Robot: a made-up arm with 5 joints.
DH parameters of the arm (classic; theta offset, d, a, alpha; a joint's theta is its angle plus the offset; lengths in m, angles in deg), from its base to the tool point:
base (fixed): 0 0 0.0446 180
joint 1: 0 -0.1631 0.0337 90
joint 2: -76.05 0 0.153 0
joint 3: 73.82 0 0.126 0
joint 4: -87.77 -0.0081 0 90
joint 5: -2.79 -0.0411 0 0
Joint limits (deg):
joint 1: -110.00..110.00
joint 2: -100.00..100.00
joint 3: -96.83..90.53
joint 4: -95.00..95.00
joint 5: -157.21..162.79
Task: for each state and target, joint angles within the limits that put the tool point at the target. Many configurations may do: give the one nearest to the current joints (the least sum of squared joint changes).
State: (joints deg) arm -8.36 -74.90 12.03 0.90 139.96
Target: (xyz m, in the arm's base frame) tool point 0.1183 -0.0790 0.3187
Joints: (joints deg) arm 42.69 -49.81 38.81 7.14 139.96
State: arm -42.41 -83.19 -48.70 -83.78 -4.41
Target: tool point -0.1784 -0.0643 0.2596
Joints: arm -14.08 -88.44 -45.83 -95.00 -4.41
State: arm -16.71 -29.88 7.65 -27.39 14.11
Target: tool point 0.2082 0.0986 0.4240
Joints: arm -33.51 -0.25 -35.22 -23.43 14.11
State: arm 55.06 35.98 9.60 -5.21 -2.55
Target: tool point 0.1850 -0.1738 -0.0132
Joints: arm 48.99 81.11 -0.63 -6.75 -2.55
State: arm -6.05 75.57 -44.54 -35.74 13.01
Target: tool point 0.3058 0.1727 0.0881
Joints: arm -34.95 67.60 -19.32 -38.77 13.01
